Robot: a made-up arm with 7 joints.
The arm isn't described. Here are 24 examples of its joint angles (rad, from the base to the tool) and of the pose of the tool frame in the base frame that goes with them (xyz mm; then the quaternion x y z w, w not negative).
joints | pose
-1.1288 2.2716 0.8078 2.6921 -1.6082 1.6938 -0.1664 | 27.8 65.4 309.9 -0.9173 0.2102 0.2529 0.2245
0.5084 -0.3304 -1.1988 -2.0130 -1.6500 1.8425 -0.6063 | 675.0 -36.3 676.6 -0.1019 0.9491 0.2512 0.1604
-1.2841 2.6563 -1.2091 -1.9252 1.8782 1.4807 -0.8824 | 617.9 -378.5 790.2 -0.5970 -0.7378 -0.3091 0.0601
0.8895 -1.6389 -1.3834 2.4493 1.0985 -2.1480 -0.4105 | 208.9 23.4 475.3 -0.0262 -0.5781 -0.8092 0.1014
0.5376 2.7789 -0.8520 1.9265 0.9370 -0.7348 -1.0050 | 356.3 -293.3 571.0 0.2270 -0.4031 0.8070 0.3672
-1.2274 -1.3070 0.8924 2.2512 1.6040 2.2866 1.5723 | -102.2 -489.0 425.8 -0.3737 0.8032 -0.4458 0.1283
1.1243 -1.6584 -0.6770 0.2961 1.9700 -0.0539 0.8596 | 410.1 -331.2 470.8 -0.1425 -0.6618 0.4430 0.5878
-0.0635 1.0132 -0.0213 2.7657 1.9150 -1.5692 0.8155 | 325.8 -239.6 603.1 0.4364 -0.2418 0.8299 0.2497
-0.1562 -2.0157 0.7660 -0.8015 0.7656 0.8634 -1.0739 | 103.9 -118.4 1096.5 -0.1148 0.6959 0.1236 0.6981
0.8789 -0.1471 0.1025 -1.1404 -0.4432 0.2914 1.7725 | 193.4 -514.3 480.5 -0.2820 0.0468 0.9440 0.1647
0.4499 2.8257 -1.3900 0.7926 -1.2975 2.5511 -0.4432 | 431.4 -272.9 202.7 -0.3498 -0.9242 0.1344 0.0734
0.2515 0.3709 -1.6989 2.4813 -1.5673 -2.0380 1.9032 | 637.1 -176.3 1021.6 0.2431 0.3895 0.8497 0.2593
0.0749 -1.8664 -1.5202 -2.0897 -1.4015 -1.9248 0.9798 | 430.4 175.0 291.8 0.6247 0.7657 -0.1035 0.1129
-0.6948 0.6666 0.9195 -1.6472 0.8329 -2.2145 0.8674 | 280.2 -475.5 409.8 0.1166 0.0490 0.0068 0.9920
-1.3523 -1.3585 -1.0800 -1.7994 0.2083 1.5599 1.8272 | 169.8 75.9 985.3 0.1857 -0.3691 -0.4888 0.7684
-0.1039 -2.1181 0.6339 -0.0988 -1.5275 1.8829 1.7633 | 93.6 -99.2 1155.6 -0.3403 0.6973 0.3860 0.4990
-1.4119 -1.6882 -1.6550 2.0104 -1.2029 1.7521 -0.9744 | 425.2 35.1 911.8 0.2273 0.2420 0.9190 0.2127
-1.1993 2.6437 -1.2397 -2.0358 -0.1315 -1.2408 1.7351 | 447.6 -542.6 799.0 0.3991 -0.3908 -0.4302 0.7092
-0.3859 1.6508 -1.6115 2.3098 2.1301 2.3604 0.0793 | 275.9 -672.1 908.1 0.5747 -0.3685 -0.0339 0.7299
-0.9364 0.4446 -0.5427 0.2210 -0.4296 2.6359 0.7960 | 442.3 -543.7 759.4 0.4701 0.4945 -0.6853 0.2547
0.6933 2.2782 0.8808 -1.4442 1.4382 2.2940 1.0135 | -47.4 195.4 551.3 -0.4734 -0.7824 -0.0974 0.3927
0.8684 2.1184 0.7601 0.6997 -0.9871 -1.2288 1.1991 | -141.0 193.9 712.9 -0.4919 -0.7461 -0.4386 0.0951
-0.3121 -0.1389 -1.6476 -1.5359 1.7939 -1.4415 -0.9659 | 372.6 -251.6 1252.4 -0.5101 0.0997 -0.7525 0.4046
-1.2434 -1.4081 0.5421 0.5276 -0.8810 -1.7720 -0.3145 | -320.7 -441.2 759.4 -0.1049 -0.4708 -0.8750 0.0406
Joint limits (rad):
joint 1: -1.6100..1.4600
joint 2: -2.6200..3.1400
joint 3: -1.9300..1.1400
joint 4: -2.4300..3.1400
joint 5: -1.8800..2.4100
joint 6: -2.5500..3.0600
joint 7: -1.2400..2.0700
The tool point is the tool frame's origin. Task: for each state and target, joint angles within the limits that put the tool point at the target. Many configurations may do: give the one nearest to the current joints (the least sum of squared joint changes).
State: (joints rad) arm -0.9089 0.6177 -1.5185 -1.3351 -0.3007 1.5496 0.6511
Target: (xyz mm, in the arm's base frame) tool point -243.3 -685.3 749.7
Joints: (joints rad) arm -1.6100 0.8573 -1.9300 -1.4125 -0.5174 1.8458 0.6158
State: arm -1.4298 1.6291 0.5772 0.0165 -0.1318 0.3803 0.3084
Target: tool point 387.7 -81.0 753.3
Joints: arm -1.6100 2.0729 -0.0323 -0.3725 -0.1435 0.2584 0.6203
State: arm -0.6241 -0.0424 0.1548 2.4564 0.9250 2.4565 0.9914
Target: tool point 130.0 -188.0 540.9
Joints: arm 0.0624 0.6878 0.1520 2.4059 0.8283 2.7232 0.9487
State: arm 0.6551 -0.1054 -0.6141 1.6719 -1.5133 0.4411 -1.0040
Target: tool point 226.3 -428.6 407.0
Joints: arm 0.5639 -0.3021 -0.4464 1.9592 -1.2288 0.3258 -1.0337
